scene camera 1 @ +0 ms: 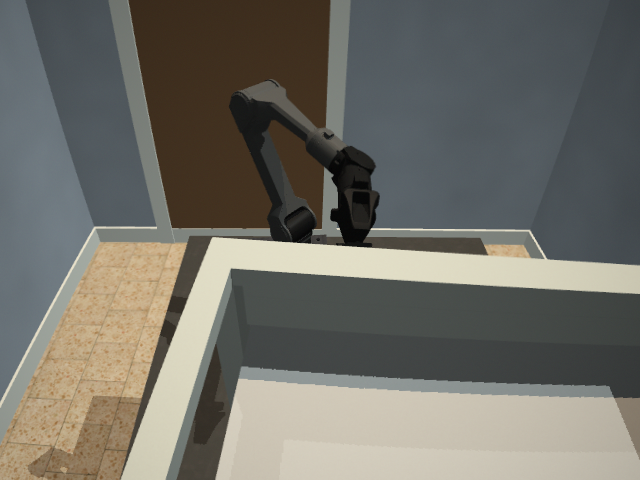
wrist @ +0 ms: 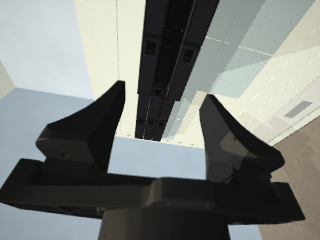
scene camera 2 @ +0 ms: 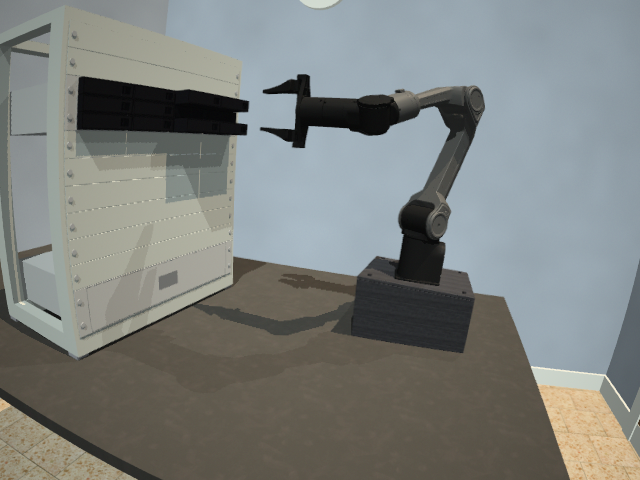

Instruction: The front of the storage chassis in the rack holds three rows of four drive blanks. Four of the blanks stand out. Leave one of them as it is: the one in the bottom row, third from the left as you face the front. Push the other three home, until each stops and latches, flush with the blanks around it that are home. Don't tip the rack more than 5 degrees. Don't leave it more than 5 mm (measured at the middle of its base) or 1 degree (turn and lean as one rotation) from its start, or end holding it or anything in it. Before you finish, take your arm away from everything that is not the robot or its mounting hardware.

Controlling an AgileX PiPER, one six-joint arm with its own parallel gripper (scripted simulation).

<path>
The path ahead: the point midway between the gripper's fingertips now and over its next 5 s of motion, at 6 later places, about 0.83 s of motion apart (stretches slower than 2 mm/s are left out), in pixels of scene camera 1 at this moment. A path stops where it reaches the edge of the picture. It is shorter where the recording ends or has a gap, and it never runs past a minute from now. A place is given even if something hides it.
My gripper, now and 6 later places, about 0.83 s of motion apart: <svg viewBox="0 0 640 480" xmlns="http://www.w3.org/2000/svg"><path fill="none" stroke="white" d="M358 253L341 243L332 232L396 262L400 299L401 303L402 310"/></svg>
</path>
